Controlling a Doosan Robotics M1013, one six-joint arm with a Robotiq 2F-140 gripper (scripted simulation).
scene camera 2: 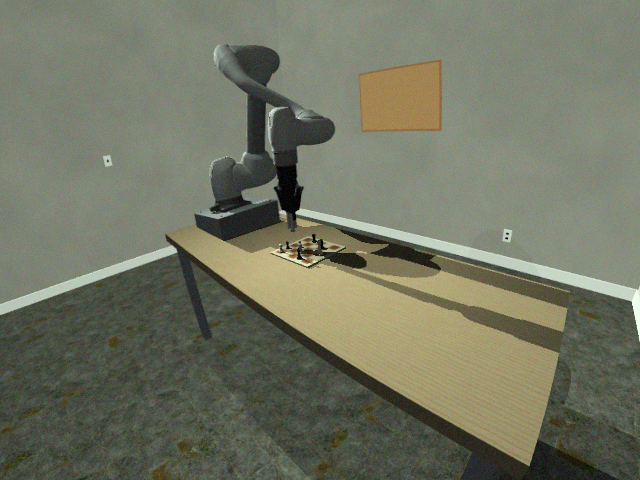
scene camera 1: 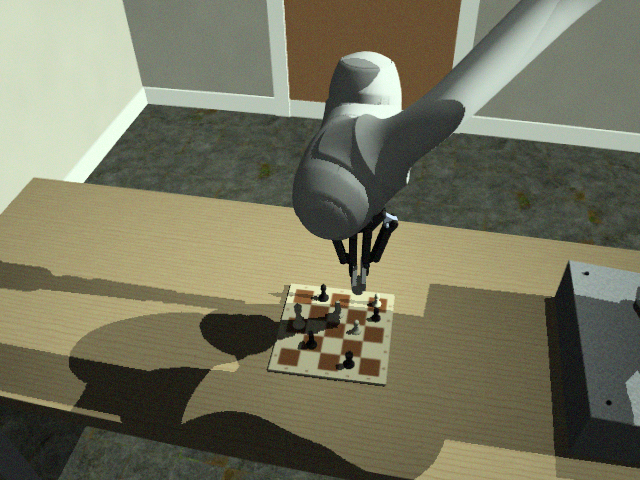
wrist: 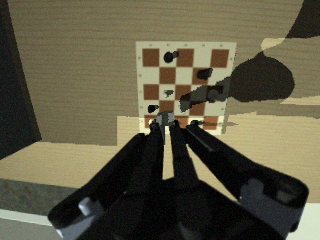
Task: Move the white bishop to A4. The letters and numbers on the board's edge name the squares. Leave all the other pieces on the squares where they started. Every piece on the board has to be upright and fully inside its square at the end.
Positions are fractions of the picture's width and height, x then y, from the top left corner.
Labels:
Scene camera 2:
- gripper: 0.46,0.47
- chessboard: 0.48,0.53
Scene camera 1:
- gripper: 0.56,0.60
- chessboard: 0.58,0.73
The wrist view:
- gripper: 0.52,0.49
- chessboard: 0.48,0.31

